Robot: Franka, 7 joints.
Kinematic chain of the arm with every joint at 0, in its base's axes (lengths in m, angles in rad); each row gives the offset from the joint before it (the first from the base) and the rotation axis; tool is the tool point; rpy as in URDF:
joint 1: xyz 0 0 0.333 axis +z
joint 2: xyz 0 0 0 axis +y
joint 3: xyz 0 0 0.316 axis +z
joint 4: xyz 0.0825 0 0 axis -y
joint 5: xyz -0.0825 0 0.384 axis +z
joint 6: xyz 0 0 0 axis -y
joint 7: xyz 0.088 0 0 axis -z
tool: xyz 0 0 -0.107 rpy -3.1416 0 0
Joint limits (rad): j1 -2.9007..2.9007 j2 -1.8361..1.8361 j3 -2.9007..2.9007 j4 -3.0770..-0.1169 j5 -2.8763..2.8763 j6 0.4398..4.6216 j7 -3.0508..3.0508
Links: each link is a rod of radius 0.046 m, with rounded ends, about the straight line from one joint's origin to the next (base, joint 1, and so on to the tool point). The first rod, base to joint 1, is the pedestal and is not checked.
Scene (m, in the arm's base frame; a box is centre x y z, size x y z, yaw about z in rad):
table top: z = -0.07
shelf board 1: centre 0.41 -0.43 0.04 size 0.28 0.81 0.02 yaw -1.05
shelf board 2: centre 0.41 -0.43 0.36 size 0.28 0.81 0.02 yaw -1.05
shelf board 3: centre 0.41 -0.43 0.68 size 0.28 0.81 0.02 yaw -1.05
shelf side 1: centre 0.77 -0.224 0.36 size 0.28 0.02 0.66 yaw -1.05
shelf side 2: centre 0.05 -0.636 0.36 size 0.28 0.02 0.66 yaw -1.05
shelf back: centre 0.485 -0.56 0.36 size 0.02 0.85 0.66 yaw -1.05
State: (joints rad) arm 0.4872 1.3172 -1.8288 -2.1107 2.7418 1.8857 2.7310
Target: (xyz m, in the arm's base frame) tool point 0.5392 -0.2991 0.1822
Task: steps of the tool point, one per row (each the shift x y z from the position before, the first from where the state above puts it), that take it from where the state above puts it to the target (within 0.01 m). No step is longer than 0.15 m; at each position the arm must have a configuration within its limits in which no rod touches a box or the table.
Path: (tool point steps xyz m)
1: -0.0132 0.0792 -0.0071
2: -0.0323 0.0767 0.0035
3: -0.0494 0.0677 0.0051
4: -0.0626 0.0508 -0.0015
5: 0.0751 -0.0249 -0.0894
6: 0.0618 0.0156 -0.1141
7: 0.0432 0.0712 -0.1130
8: 0.0515 -0.0562 0.0065
9: 0.0380 -0.0662 0.0006
10: 0.0229 -0.0735 -0.0071

